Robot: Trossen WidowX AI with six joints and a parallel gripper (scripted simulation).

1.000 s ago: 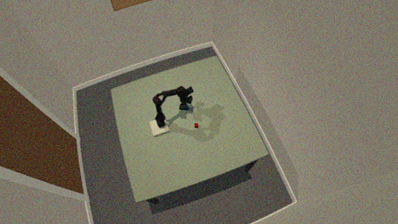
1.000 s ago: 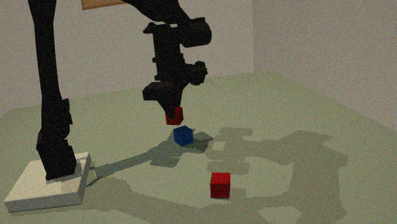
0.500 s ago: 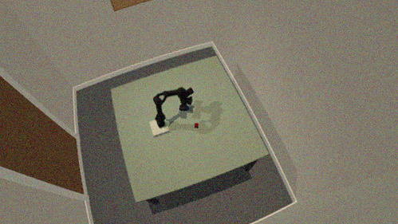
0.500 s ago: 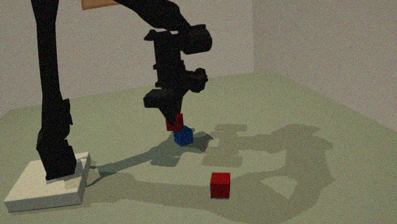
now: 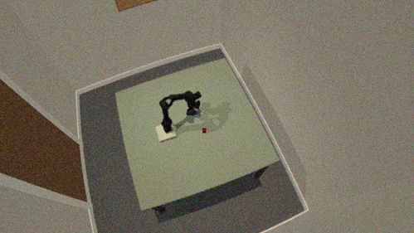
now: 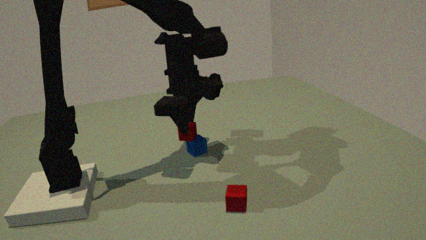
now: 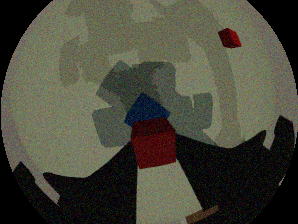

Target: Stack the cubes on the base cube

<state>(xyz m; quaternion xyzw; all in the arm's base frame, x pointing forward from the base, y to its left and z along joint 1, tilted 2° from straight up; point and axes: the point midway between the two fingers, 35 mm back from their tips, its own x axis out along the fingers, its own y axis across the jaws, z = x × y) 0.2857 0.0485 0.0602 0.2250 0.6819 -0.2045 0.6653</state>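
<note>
Right now the blue base cube is 40 mm below my gripper tip, 10 mm to the right of it and 10 mm ahead of it.
</note>
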